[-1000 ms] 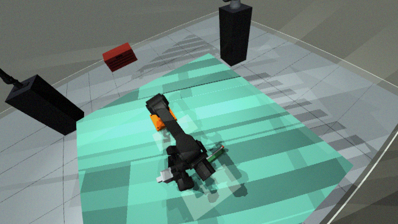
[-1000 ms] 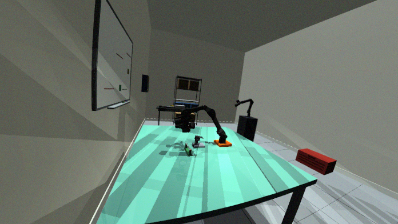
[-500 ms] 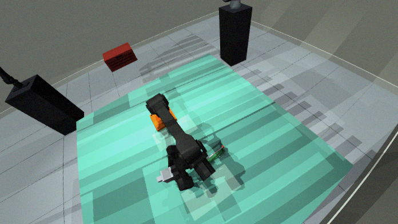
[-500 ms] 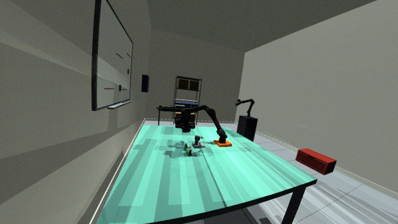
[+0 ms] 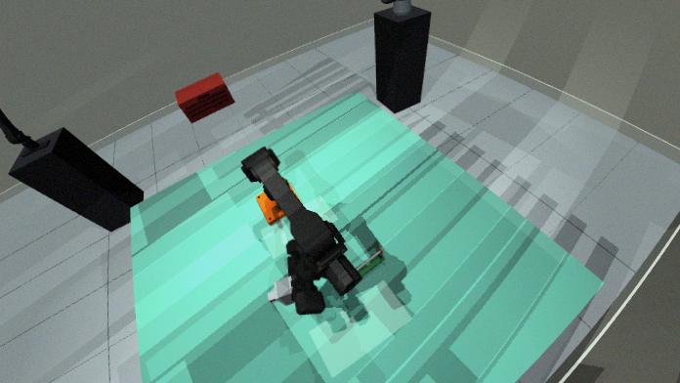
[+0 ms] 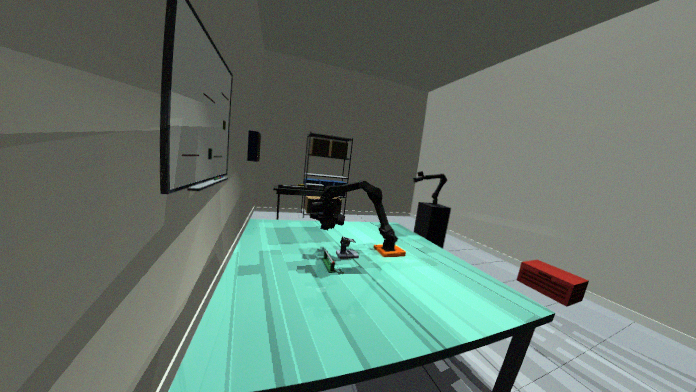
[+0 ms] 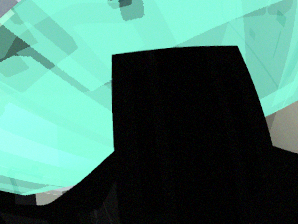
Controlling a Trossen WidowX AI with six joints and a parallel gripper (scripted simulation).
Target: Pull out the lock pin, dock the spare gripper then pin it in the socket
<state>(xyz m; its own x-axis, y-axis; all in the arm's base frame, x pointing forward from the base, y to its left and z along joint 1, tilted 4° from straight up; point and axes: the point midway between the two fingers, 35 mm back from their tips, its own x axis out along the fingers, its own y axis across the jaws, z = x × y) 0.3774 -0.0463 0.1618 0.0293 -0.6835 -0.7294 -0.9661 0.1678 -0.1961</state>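
The mount socket lies 110 mm behind my gripper tip, 100 mm to the left of it and 90 mm below it. Round my gripper tip: green bracket strip 210 mm to the left, 120 mm below; spare gripper 10 mm to the right, 10 mm above.
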